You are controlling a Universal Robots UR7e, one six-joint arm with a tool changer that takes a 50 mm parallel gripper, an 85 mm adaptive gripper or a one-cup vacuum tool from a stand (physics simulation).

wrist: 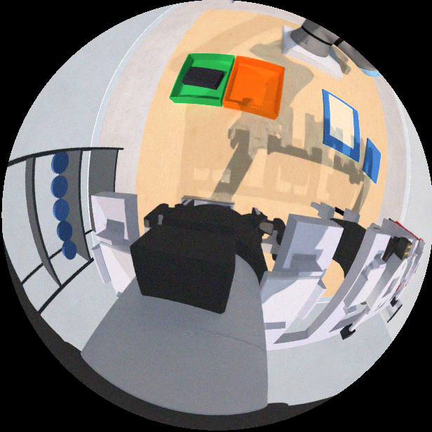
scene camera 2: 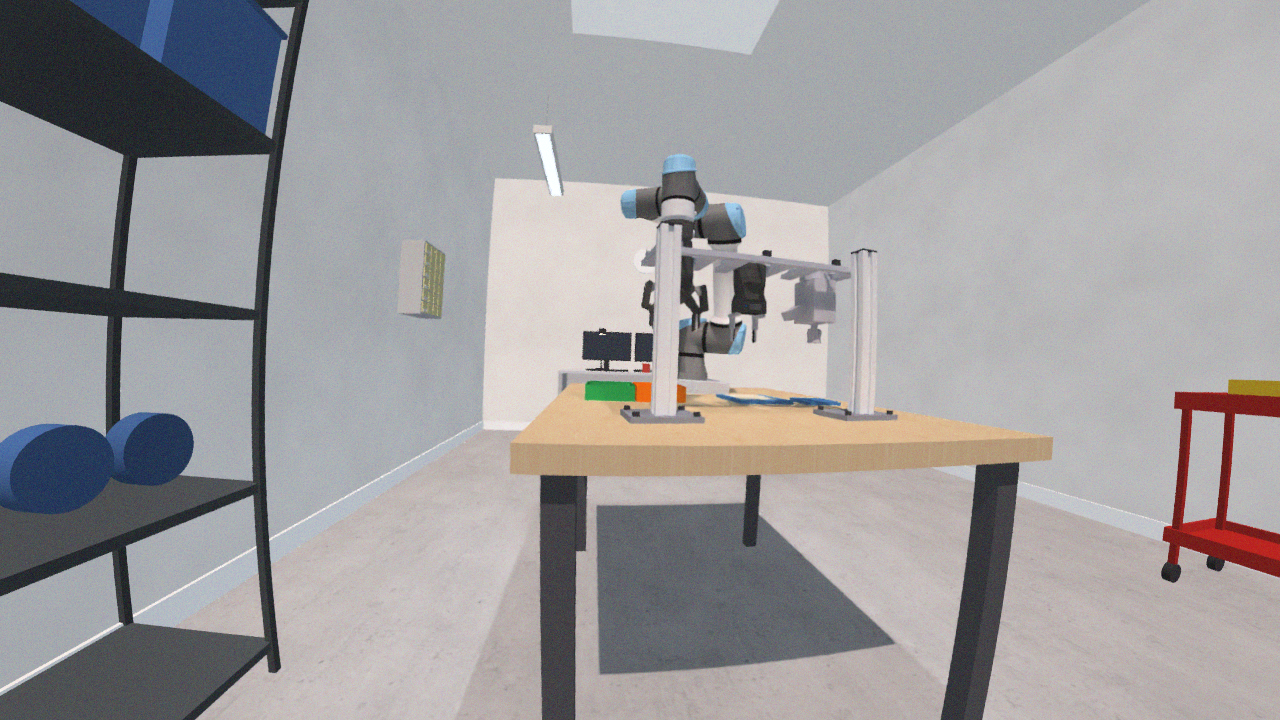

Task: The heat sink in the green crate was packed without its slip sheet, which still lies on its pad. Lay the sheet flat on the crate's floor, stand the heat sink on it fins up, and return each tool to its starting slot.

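Places are measured from the arm's base along level axes (x right, y ahead, z up), in millimetres.
Pixels of known places: arm's base at its link origin: point(scene camera 2: 687, 378).
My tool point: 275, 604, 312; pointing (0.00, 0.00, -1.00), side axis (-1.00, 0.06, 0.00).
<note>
Ahead of a thing's pixels: the offset from my tool point to its top centre, as dx, dy, dz. "*": to the spot under its first point.
My gripper point(scene camera 2: 674, 320) point(wrist: 214, 220), the black two-finger tool, is at the tool stand point(scene camera 2: 666, 358), high above the table; its fingers stand wide apart with nothing between them. The stand's post partly hides it in the scene view. The green crate {+8, -320, -317} point(scene camera 2: 610, 391) point(wrist: 178, 95) stands on the table. The dark ribbed heat sink point(wrist: 202, 78) lies inside it; which way its fins face is hard to tell. The pale slip sheet point(wrist: 341, 116) lies flat on its blue pad point(wrist: 345, 148).
An orange crate point(scene camera 2: 643, 392) point(wrist: 255, 85) adjoins the green one. A small blue plate point(wrist: 372, 160) lies near the pad. A black tool {* -166, +32, -76} point(scene camera 2: 749, 288) point(wrist: 350, 245) and a grey tool {* -327, +58, -93} point(scene camera 2: 814, 300) hang in the stand. A shelf unit point(scene camera 2: 264, 358) and a red cart point(scene camera 2: 1181, 465) stand off the table.
</note>
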